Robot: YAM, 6 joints.
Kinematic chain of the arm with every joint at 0, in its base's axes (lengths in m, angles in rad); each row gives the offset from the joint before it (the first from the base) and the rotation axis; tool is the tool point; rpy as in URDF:
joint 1: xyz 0 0 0.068 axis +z
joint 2: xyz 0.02 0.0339 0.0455 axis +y
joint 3: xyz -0.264 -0.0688 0 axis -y
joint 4: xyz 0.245 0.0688 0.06 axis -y
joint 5: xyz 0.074 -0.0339 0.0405 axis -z
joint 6: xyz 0.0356 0 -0.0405 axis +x
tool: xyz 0 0 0 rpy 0 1.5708 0
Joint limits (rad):
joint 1: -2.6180..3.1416
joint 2: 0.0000..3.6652
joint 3: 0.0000..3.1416
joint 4: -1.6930..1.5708
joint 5: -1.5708..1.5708
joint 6: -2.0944..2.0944
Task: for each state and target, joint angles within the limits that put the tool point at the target. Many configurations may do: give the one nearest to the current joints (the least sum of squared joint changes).
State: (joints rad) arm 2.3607 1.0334 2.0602 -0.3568 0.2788 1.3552
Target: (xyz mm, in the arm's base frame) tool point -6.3 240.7 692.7
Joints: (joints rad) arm 1.6262 1.7914 2.6921 0.1112 0.1991 1.3552
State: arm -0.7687 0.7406 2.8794 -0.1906 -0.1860 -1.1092
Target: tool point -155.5 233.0 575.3
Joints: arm -0.9530 0.5575 2.3796 -0.6588 -0.2329 -1.1092
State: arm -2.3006 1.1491 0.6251 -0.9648 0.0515 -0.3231
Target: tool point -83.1 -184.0 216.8
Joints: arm -1.9954 1.1796 0.7953 -0.8813 -0.0023 -0.3231
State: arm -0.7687 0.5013 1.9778 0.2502 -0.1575 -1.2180
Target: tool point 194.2 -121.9 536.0
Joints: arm -0.5886 1.1681 1.4891 0.1083 -0.1820 -1.2180
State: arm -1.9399 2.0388 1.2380 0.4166 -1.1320 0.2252
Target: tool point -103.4 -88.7 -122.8
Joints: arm -2.6180 2.8008 0.5969 0.2362 -0.7832 0.2252
